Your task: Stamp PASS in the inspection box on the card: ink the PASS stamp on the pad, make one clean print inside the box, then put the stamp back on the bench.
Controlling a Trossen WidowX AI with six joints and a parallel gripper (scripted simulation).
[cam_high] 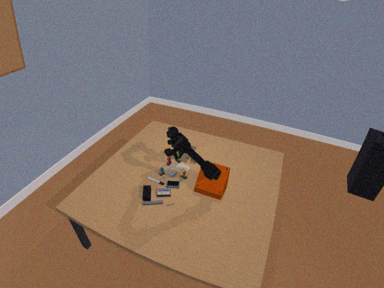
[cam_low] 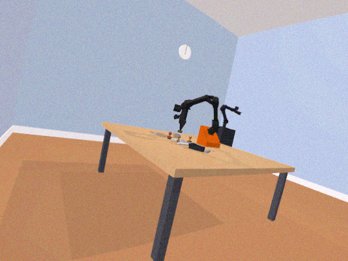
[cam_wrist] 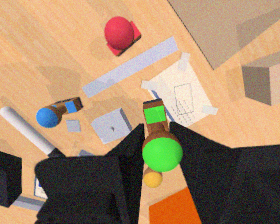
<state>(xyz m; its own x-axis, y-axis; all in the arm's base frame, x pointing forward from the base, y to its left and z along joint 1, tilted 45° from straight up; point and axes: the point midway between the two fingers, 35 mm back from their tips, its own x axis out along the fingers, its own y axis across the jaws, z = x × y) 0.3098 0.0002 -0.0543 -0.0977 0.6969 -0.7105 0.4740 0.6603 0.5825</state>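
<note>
Right now the white marker is 20 cm to the left of my gripper tip, 9 cm below it and 3 cm ahead of it. The rest, counted from my gripper tip: pale card (10 cm below, 4 cm to the right, 2 cm behind); long grey bar (9 cm below, 5 cm ahead, 1 cm to the left); grey block (8 cm below, 7 cm to the left).
</note>
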